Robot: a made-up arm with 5 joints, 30 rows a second.
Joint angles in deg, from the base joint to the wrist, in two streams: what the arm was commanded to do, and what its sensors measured. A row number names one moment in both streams.
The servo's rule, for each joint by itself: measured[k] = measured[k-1] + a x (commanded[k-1-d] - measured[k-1]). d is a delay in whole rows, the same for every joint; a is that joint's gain. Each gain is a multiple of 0.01, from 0.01 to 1. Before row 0 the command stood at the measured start. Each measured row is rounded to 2 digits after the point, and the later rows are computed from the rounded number. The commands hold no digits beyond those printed.
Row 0, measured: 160.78, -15.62, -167.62, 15.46, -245.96
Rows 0 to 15, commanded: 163.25, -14.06, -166.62, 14.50, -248.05; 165.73, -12.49, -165.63, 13.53, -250.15; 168.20, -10.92, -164.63, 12.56, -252.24; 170.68, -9.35, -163.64, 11.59, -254.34; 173.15, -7.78, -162.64, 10.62, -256.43; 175.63, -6.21, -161.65, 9.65, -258.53; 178.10, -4.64, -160.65, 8.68, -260.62; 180.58, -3.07, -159.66, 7.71, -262.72; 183.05, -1.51, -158.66, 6.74, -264.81; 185.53, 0.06, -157.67, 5.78, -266.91; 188.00, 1.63, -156.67, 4.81, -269.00; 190.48, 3.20, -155.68, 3.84, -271.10; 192.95, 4.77, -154.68, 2.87, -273.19; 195.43, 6.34, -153.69, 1.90, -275.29; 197.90, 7.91, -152.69, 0.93, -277.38; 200.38, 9.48, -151.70, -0.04, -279.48
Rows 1 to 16, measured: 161.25, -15.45, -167.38, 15.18, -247.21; 162.10, -15.12, -166.96, 14.70, -248.97; 163.26, -14.66, -166.40, 14.08, -250.93; 164.67, -14.08, -165.74, 13.36, -252.98; 166.28, -13.39, -165.00, 12.57, -255.05; 168.06, -12.60, -164.20, 11.72, -257.14; 169.97, -11.72, -163.35, 10.84, -259.23; 171.99, -10.77, -162.46, 9.93, -261.32; 174.09, -9.75, -161.55, 9.00, -263.41; 176.26, -8.67, -160.62, 8.07, -265.51; 178.49, -7.54, -159.67, 7.12, -267.60; 180.77, -6.36, -158.71, 6.17, -269.70; 183.08, -5.14, -157.74, 5.21, -271.79; 185.43, -3.88, -156.77, 4.25, -273.89; 187.80, -2.58, -155.79, 3.29, -275.98; 190.19, -1.25, -154.81, 2.32, -278.08
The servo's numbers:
d 0
a 0.19 0.11 0.24 0.29 0.60

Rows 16 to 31, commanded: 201.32, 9.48, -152.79, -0.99, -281.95; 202.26, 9.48, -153.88, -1.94, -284.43; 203.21, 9.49, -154.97, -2.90, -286.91; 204.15, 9.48, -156.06, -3.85, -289.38; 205.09, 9.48, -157.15, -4.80, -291.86; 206.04, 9.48, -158.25, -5.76, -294.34; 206.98, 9.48, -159.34, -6.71, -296.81; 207.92, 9.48, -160.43, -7.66, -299.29; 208.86, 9.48, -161.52, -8.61, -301.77; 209.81, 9.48, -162.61, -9.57, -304.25; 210.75, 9.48, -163.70, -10.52, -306.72; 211.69, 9.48, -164.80, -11.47, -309.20; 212.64, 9.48, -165.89, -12.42, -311.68; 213.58, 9.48, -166.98, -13.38, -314.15; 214.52, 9.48, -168.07, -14.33, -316.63; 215.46, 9.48, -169.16, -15.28, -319.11
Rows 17 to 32, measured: 192.30, -0.07, -154.33, 1.36, -280.40; 194.19, 0.98, -154.22, 0.40, -282.82; 195.90, 1.92, -154.40, -0.56, -285.27; 197.47, 2.75, -154.80, -1.51, -287.74; 198.92, 3.49, -155.36, -2.46, -290.21; 200.27, 4.15, -156.05, -3.42, -292.69; 201.54, 4.74, -156.84, -4.37, -295.16; 202.75, 5.26, -157.70, -5.32, -297.64; 203.91, 5.72, -158.62, -6.27, -300.12; 205.03, 6.13, -159.58, -7.23, -302.60; 206.12, 6.50, -160.57, -8.18, -305.07; 207.18, 6.83, -161.59, -9.13, -307.55; 208.22, 7.12, -162.62, -10.08, -310.03; 209.24, 7.38, -163.67, -11.04, -312.50; 210.24, 7.61, -164.73, -11.99, -314.98; 211.23, 7.82, -165.79, -12.94, -317.46
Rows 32 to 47, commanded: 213.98, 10.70, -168.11, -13.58, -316.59; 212.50, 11.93, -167.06, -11.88, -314.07; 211.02, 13.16, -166.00, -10.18, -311.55; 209.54, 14.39, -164.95, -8.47, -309.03; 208.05, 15.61, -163.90, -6.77, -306.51; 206.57, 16.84, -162.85, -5.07, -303.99; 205.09, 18.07, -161.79, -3.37, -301.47; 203.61, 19.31, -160.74, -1.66, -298.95; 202.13, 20.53, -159.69, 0.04, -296.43; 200.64, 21.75, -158.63, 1.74, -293.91; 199.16, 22.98, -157.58, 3.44, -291.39; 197.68, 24.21, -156.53, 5.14, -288.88; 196.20, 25.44, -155.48, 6.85, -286.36; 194.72, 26.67, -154.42, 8.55, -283.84; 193.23, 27.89, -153.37, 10.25, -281.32; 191.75, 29.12, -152.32, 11.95, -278.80
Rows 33 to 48, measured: 211.75, 8.14, -166.35, -13.13, -316.94; 211.89, 8.56, -166.52, -12.77, -315.22; 211.72, 9.07, -166.40, -12.02, -313.02; 211.31, 9.66, -166.05, -10.99, -310.63; 210.69, 10.31, -165.53, -9.77, -308.16; 209.91, 11.03, -164.89, -8.41, -305.66; 208.99, 11.80, -164.15, -6.95, -303.15; 207.97, 12.63, -163.33, -5.42, -300.63; 206.86, 13.50, -162.46, -3.84, -298.11; 205.68, 14.41, -161.54, -2.22, -295.59; 204.44, 15.35, -160.59, -0.58, -293.07; 203.16, 16.32, -159.62, 1.08, -290.56; 201.84, 17.32, -158.63, 2.75, -288.04; 200.49, 18.35, -157.62, 4.43, -285.52; 199.11, 19.40, -156.60, 6.12, -283.00; 197.71, 20.47, -155.57, 7.81, -280.48
